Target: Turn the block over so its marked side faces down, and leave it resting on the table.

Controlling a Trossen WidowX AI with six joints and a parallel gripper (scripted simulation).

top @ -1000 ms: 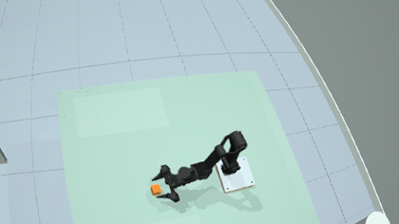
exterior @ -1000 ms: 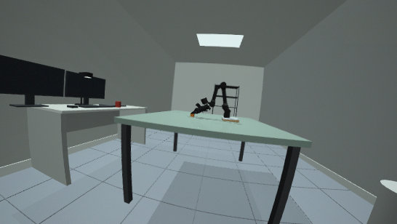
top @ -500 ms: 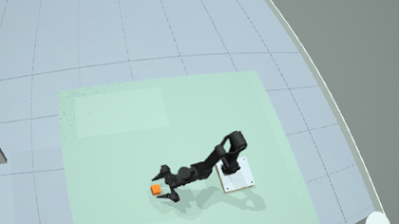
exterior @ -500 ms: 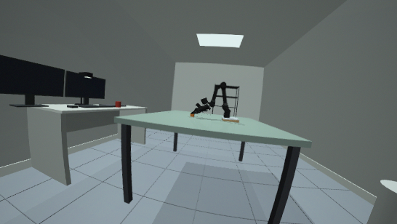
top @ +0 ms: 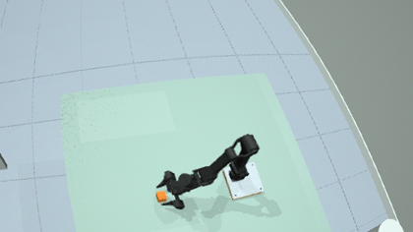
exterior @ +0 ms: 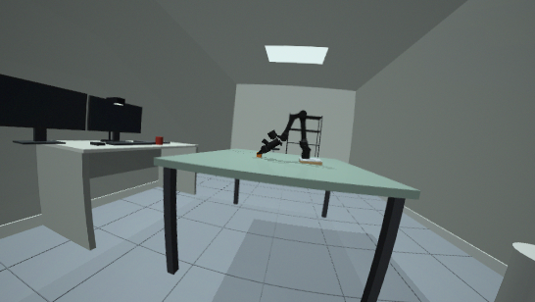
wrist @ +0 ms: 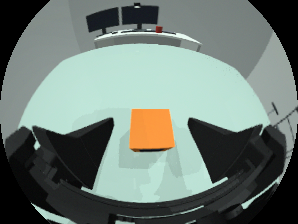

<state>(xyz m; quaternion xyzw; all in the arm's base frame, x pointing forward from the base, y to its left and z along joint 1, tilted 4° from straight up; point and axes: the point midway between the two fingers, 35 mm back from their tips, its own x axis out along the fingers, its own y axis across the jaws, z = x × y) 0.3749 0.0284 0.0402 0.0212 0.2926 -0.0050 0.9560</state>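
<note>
Right now my gripper tip is 2 cm past the block and 1 cm above it.
</note>
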